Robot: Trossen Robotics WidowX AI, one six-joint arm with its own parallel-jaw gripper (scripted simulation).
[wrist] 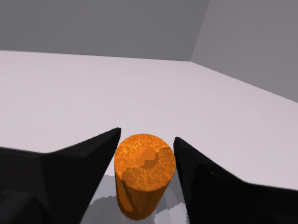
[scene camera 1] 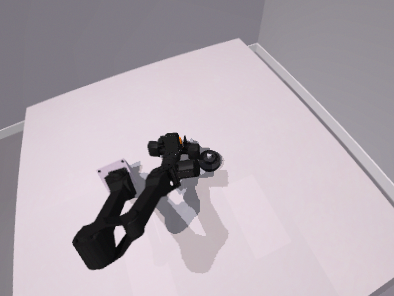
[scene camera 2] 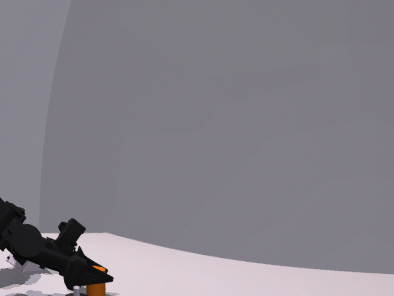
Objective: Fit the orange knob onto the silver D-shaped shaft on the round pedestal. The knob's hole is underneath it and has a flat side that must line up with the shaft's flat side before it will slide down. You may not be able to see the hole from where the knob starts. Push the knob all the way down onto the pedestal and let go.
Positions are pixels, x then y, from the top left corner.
Labels:
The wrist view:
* gripper: 147, 136
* orange knob: 144, 164
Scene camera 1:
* gripper: 178, 135
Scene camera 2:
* gripper: 110, 275

